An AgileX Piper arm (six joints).
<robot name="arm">
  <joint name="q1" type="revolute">
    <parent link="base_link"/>
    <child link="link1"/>
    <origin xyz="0 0 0.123"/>
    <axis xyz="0 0 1"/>
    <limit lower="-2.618" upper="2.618"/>
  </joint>
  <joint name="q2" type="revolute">
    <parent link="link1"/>
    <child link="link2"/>
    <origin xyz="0 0 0"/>
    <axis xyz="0 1 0"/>
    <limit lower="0" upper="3.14"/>
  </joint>
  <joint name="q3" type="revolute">
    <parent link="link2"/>
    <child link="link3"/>
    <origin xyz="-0.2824 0 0.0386"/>
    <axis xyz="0 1 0"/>
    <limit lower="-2.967" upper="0"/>
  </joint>
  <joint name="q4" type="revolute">
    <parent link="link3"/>
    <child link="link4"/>
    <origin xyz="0.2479 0 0.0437"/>
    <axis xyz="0.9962 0 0.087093"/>
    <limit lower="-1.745" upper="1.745"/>
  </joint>
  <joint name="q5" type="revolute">
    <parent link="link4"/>
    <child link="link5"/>
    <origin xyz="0 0 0"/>
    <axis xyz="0 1 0"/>
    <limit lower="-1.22" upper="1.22"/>
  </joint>
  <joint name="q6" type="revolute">
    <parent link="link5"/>
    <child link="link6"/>
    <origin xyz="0.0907 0 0.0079"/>
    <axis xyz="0.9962 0 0.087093"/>
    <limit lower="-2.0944" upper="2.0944"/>
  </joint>
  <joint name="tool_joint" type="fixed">
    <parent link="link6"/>
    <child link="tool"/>
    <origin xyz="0 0 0" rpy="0 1.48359 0"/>
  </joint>
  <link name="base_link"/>
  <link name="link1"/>
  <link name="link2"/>
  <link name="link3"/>
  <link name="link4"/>
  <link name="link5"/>
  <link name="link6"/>
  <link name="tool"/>
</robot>
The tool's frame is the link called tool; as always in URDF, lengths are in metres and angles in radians.
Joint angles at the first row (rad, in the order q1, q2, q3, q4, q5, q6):
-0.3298, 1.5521, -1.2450, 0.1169, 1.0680, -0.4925
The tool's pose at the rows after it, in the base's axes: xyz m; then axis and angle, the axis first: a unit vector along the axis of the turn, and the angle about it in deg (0 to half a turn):
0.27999 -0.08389 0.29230 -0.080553 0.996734 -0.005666 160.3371
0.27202 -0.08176 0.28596 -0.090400 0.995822 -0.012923 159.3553
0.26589 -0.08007 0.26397 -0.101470 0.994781 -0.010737 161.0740
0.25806 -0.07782 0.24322 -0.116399 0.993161 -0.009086 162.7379
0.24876 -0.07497 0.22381 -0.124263 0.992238 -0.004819 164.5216
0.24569 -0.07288 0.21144 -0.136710 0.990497 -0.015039 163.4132
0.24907 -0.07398 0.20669 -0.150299 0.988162 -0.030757 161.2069
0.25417 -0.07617 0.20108 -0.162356 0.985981 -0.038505 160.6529
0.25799 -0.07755 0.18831 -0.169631 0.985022 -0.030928 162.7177
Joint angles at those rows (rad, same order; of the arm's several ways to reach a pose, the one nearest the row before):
-0.3298, 1.4828, -1.1902, 0.1437, 1.0491, -0.5429
-0.3309, 1.4512, -1.1298, 0.1447, 1.0004, -0.5695
-0.3309, 1.4523, -1.0457, 0.1447, 0.9461, -0.6008
-0.3309, 1.4522, -0.9634, 0.1447, 0.8937, -0.6393
-0.3309, 1.4523, -0.8846, 0.1457, 0.8479, -0.6633
-0.3242, 1.4522, -0.8285, 0.1457, 0.7661, -0.6899
-0.3214, 1.4606, -0.8108, 0.1465, 0.6926, -0.7212
-0.3214, 1.4863, -0.8107, 0.1456, 0.6523, -0.7488
-0.3214, 1.5343, -0.8099, 0.1456, 0.6431, -0.7663

